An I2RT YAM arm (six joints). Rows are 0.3 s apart.
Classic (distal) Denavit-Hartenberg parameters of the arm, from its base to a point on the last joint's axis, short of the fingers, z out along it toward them. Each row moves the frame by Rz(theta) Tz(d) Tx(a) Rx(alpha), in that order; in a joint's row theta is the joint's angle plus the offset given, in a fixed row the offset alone. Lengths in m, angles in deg.
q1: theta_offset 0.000  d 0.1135  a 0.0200  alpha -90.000
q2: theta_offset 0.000  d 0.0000  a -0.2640  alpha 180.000
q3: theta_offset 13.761  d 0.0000  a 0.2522  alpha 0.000
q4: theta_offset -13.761  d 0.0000  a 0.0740  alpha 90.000
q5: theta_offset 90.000  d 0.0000  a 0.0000  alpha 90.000
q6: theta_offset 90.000  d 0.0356  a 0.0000  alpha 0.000
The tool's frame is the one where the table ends.
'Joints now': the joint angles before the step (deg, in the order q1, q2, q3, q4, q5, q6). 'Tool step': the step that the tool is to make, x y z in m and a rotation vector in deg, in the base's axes. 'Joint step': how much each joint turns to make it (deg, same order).
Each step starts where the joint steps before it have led.
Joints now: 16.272 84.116 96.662 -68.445 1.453 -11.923
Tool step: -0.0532 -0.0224 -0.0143 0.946 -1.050 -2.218
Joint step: -1.732 -13.429 -13.983 1.799 -0.243 0.760
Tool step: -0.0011 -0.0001 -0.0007 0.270 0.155 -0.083
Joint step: 0.016 -0.245 -0.302 -0.030 -0.188 0.255
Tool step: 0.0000 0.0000 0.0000 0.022 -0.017 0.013
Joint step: -0.004 -0.009 -0.012 0.025 -0.024 -0.004
